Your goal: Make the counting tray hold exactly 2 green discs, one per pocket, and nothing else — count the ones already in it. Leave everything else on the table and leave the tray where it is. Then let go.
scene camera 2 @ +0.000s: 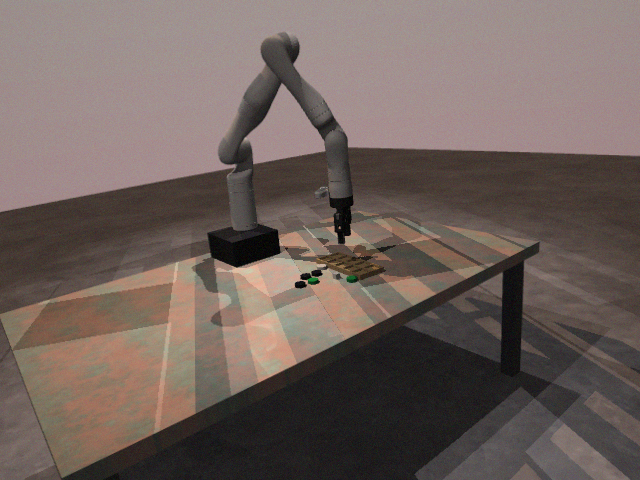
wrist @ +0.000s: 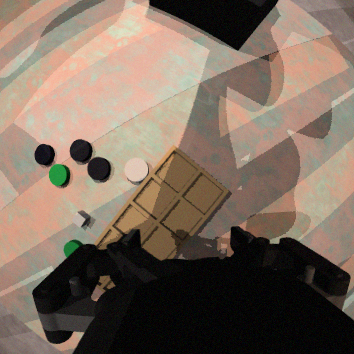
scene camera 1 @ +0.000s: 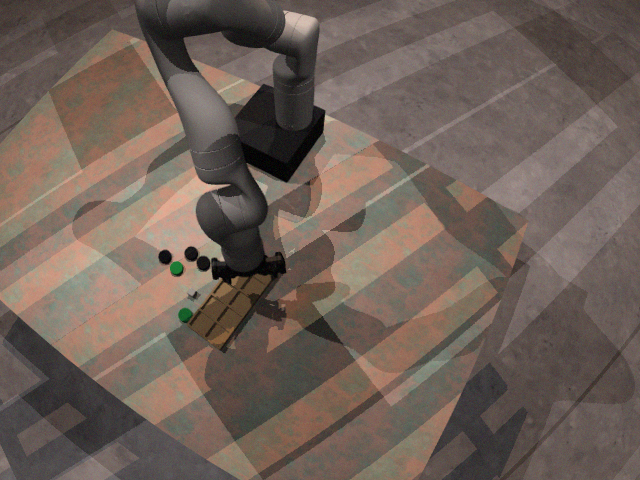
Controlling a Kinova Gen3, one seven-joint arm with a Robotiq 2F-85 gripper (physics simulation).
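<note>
The brown counting tray lies on the table, and the pockets that show are empty. The gripper hides its far end in scene camera 1 and its near end in the wrist view. One green disc lies on the table close beside the tray's near corner, partly behind a finger in the wrist view. Another green disc lies farther left, beside the black discs. My gripper is open and empty, above the tray's far part.
Three black discs lie around the left green disc. A white disc lies against or near the tray's far left side. A small grey block lies between the green discs.
</note>
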